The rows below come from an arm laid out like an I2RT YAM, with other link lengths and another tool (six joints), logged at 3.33 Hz.
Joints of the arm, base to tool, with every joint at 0 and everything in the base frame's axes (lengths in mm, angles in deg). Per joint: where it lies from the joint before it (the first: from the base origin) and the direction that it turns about. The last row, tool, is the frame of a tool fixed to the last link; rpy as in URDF.
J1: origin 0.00 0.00 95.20 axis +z
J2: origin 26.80 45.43 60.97 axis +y
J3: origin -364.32 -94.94 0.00 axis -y
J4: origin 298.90 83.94 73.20 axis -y
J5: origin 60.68 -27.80 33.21 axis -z
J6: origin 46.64 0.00 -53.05 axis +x
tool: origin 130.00 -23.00 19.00 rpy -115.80 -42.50 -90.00
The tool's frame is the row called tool.
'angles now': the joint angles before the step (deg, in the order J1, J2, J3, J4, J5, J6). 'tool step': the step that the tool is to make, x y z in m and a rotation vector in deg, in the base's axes. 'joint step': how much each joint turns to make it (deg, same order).
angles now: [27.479 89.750 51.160 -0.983 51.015 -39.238]
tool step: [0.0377 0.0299 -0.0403 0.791 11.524 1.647]
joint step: [-0.016 10.386 10.992 -13.803 -5.490 4.452]
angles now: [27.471 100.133 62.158 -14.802 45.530 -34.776]
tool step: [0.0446 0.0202 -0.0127 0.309 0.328 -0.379]
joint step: [-0.337 8.089 8.348 -0.701 -0.314 0.411]
